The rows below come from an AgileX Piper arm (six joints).
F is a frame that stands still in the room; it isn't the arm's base.
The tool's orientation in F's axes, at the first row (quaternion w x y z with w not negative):
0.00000, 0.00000, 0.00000, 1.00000
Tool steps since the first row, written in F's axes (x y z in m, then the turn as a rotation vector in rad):
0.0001, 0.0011, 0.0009, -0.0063, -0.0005, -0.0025
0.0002, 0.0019, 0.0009, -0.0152, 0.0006, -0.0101
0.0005, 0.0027, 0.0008, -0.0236, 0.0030, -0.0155
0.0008, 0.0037, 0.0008, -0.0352, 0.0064, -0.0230
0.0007, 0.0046, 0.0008, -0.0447, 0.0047, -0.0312
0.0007, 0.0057, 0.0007, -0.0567, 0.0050, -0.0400
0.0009, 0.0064, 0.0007, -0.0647, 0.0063, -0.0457
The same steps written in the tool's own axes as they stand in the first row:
-0.0001, -0.0011, 0.0009, 0.0063, 0.0005, -0.0025
-0.0002, -0.0019, 0.0009, 0.0152, -0.0006, -0.0101
-0.0005, -0.0027, 0.0008, 0.0236, -0.0030, -0.0155
-0.0008, -0.0037, 0.0008, 0.0352, -0.0064, -0.0230
-0.0007, -0.0046, 0.0008, 0.0447, -0.0047, -0.0312
-0.0007, -0.0057, 0.0007, 0.0567, -0.0050, -0.0400
-0.0009, -0.0064, 0.0007, 0.0647, -0.0063, -0.0457

